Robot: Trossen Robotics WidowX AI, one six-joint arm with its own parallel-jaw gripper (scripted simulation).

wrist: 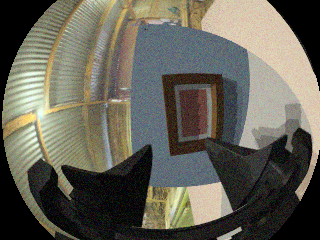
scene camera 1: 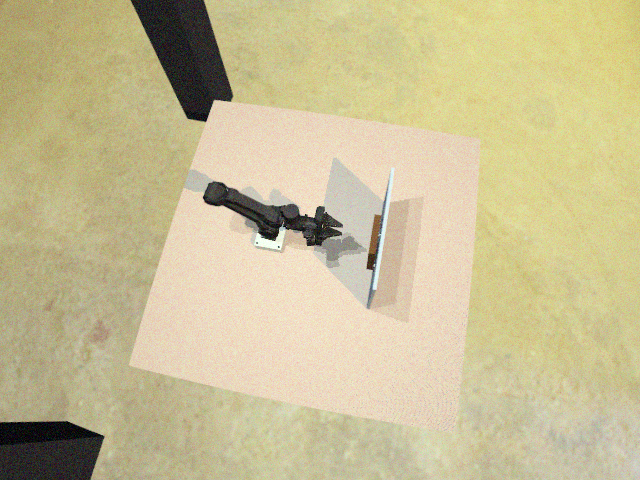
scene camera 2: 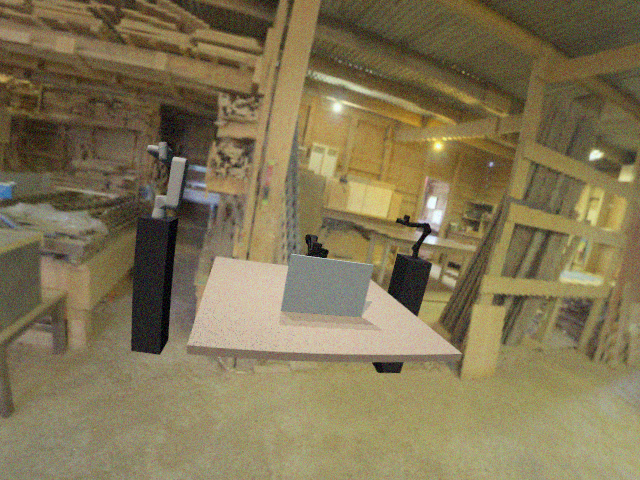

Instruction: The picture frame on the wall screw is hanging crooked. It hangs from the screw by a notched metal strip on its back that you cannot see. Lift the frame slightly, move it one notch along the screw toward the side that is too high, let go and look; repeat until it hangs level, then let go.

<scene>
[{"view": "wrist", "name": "my gripper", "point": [179,145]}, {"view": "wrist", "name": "picture frame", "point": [194,102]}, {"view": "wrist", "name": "wall panel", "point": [161,49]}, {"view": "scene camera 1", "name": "my gripper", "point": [342,230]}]
</scene>
